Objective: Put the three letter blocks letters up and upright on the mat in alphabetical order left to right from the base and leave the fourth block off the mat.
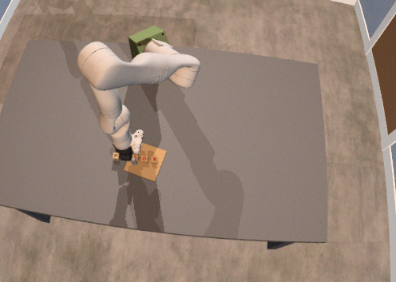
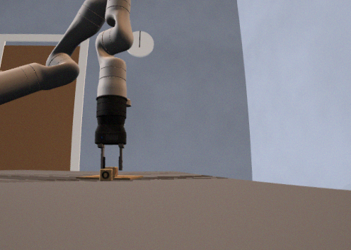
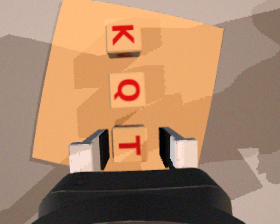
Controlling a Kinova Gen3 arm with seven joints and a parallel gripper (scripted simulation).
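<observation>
The orange mat lies 40 mm to the left of my hand, 40 mm below it and 20 mm behind it.
</observation>
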